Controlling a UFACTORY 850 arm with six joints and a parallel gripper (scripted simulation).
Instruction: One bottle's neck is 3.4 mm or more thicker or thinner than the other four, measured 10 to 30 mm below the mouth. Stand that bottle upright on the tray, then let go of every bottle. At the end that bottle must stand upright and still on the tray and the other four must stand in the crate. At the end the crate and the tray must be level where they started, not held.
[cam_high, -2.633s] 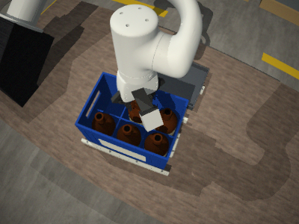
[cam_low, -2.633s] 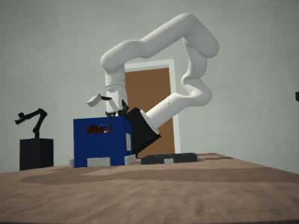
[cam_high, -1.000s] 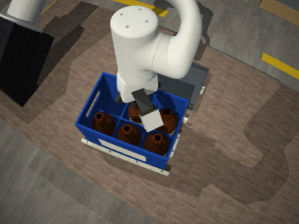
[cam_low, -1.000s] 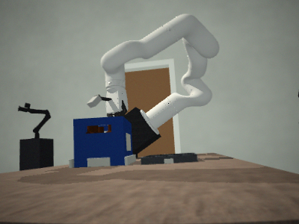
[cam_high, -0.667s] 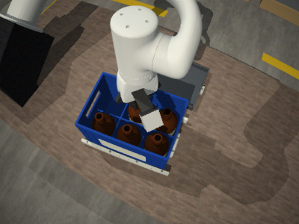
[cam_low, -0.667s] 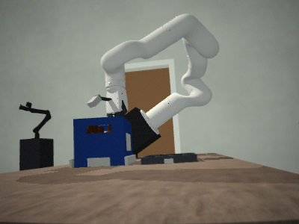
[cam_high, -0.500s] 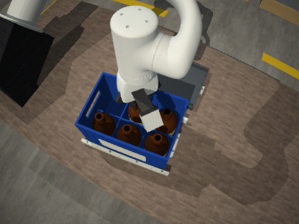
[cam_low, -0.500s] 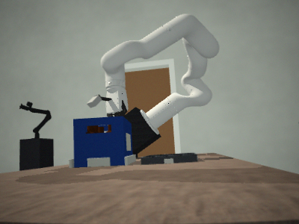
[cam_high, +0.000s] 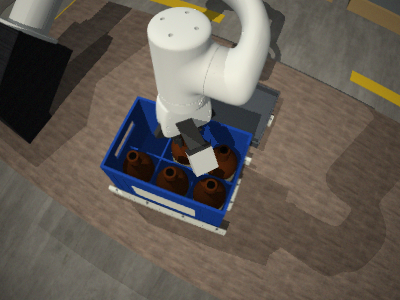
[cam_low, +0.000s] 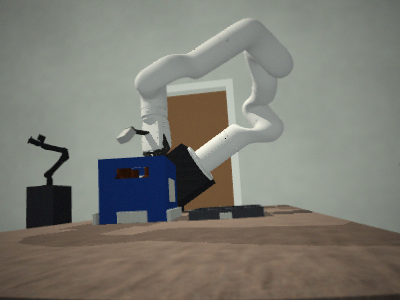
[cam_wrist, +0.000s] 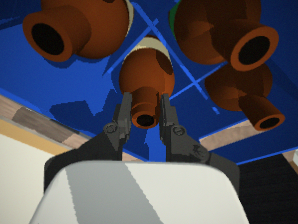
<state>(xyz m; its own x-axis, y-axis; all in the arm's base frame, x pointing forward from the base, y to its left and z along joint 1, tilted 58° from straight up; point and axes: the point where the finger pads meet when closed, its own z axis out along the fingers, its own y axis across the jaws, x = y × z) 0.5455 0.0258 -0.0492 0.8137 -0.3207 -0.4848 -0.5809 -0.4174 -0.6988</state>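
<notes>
Now: hand 10 mm short of the blue crate, 50 mm to the left of it and 70 mm above it. Also, from my hand: dark grey tray 10 mm ahead, 210 mm to the left, 150 mm below.
</notes>
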